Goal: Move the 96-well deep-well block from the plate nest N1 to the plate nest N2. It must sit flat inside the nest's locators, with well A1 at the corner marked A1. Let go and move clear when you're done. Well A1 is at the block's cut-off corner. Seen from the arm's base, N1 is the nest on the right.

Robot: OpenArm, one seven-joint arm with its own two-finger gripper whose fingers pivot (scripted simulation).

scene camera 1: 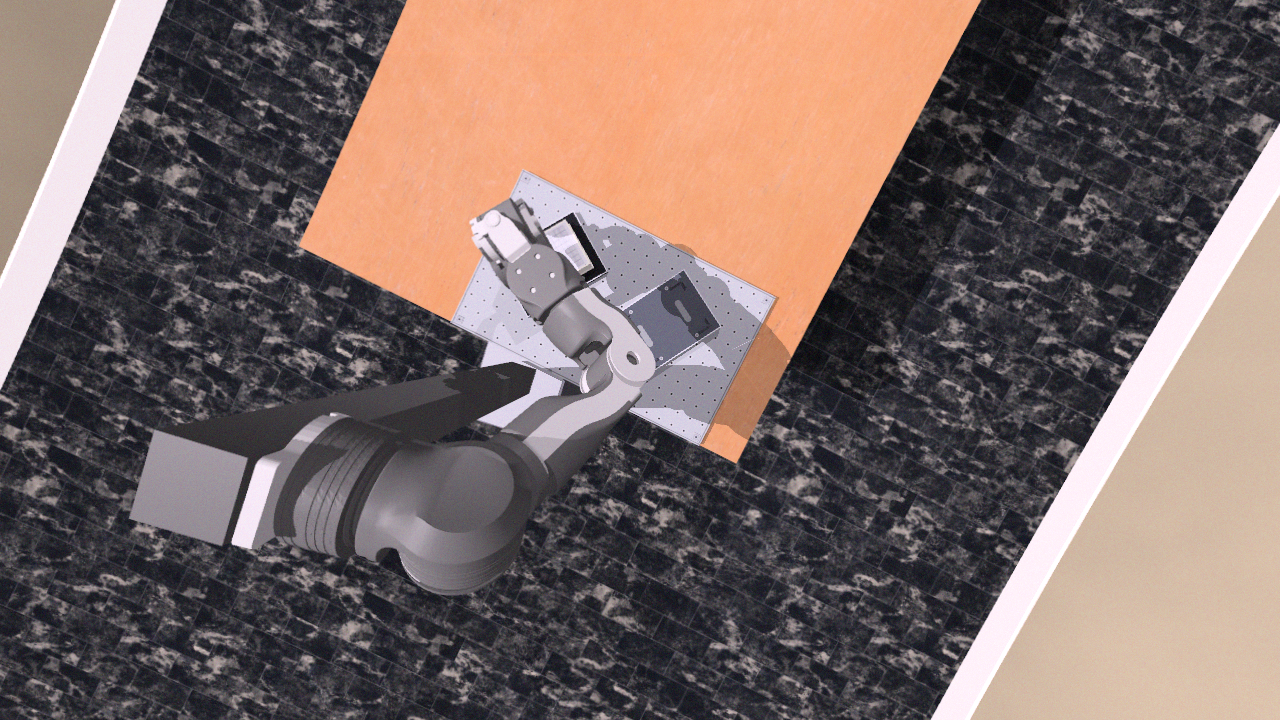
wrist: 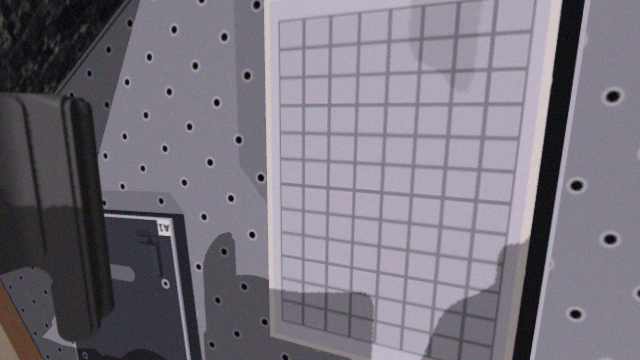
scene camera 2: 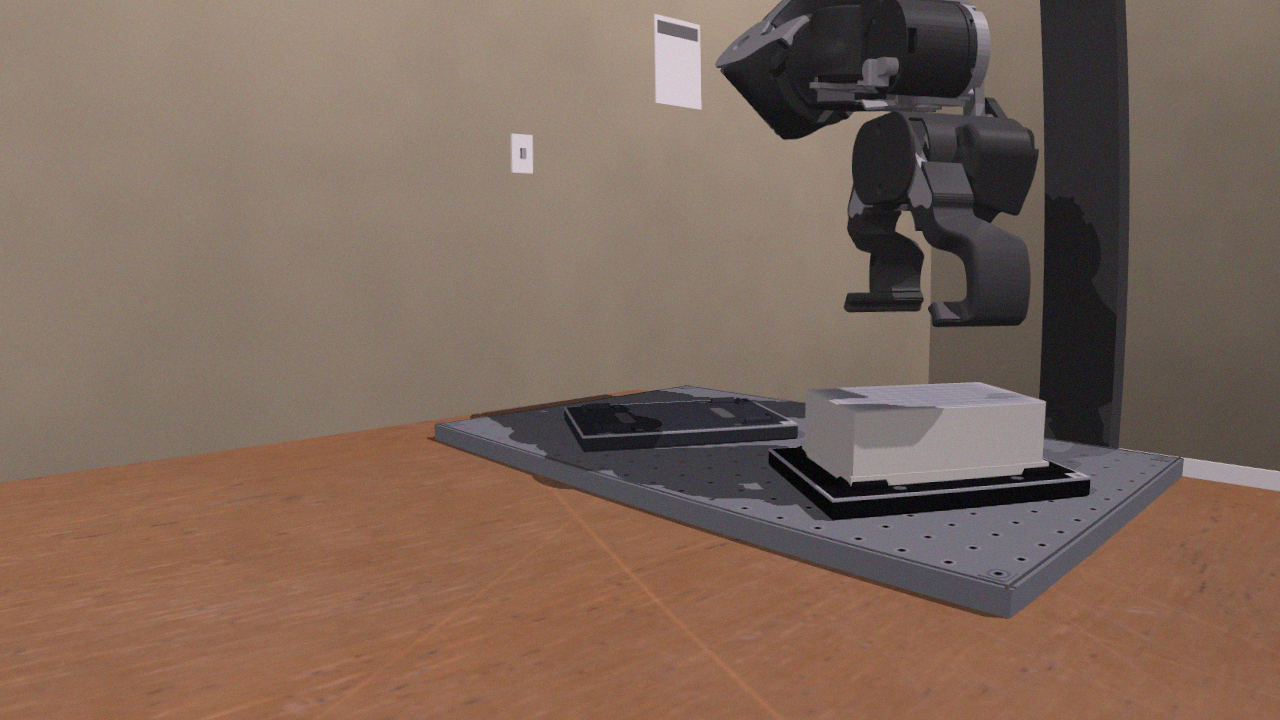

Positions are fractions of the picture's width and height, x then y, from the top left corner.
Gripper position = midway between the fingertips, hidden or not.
I see my gripper (scene camera 2: 0.72, 0.44), a white deep-well block (scene camera 2: 0.71, 0.60) and a black plate nest (scene camera 2: 0.77, 0.69).
The white deep-well block also shows in scene camera 1 (scene camera 1: 0.44, 0.33) and in the wrist view (wrist: 0.63, 0.42).
